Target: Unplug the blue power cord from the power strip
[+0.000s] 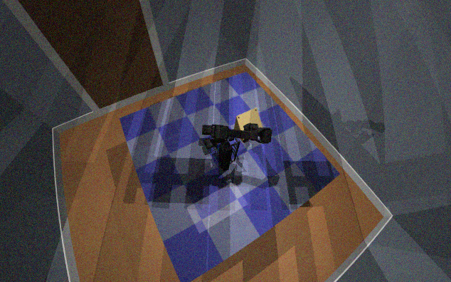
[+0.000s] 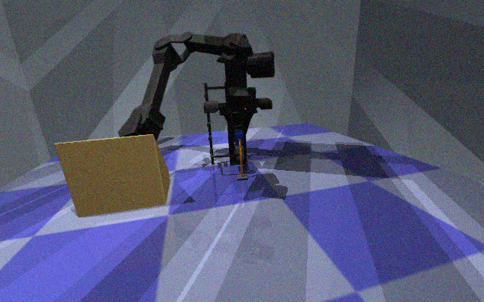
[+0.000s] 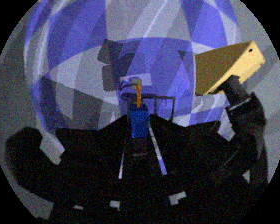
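The blue plug lies 3 cm to the left of my gripper tip.
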